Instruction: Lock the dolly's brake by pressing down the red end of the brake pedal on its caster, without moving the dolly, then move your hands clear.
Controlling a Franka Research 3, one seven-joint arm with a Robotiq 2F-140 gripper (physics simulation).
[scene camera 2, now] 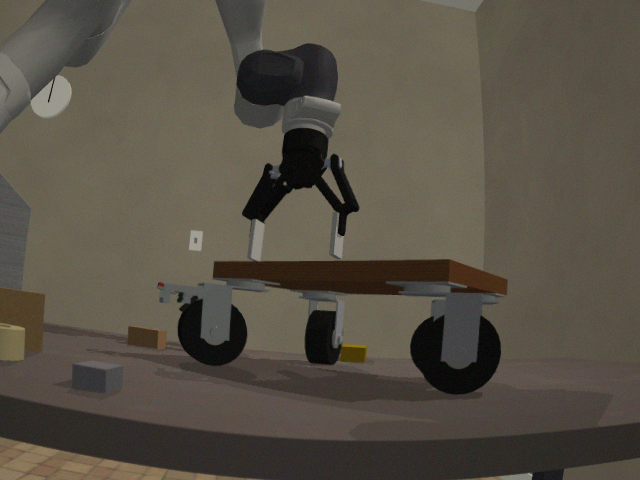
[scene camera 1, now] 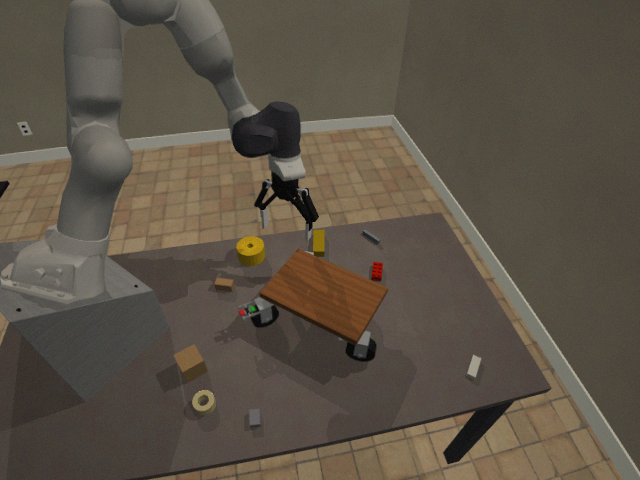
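Observation:
The dolly (scene camera 1: pixel 324 294) (scene camera 2: pixel 330 271) stands upright on its casters, its wooden deck level. The brake pedal sticks out to the left from the left caster (scene camera 1: pixel 264 313) (scene camera 2: pixel 214 325). Its red end (scene camera 1: pixel 242 312) (scene camera 2: pixel 160 284) is at the outer tip, and its green end (scene camera 1: pixel 252 308) shows closer to the caster in scene camera 1. In scene camera 2 the red end sits high, above the top of the wheel. My gripper (scene camera 1: pixel 286 230) (scene camera 2: pixel 295 258) is open and empty, pointing down. It hangs above and behind the dolly, apart from the pedal and to its right.
A yellow cylinder (scene camera 1: pixel 250 251), a yellow block (scene camera 1: pixel 318 242) (scene camera 2: pixel 353 353) and a red brick (scene camera 1: pixel 377 271) lie around the dolly's far side. A small brown block (scene camera 1: pixel 224 284) (scene camera 2: pixel 146 337) lies behind the pedal. A wooden cube (scene camera 1: pixel 190 362), a tape ring (scene camera 1: pixel 213 401) and a grey block (scene camera 1: pixel 254 417) (scene camera 2: pixel 97 376) are nearer the front.

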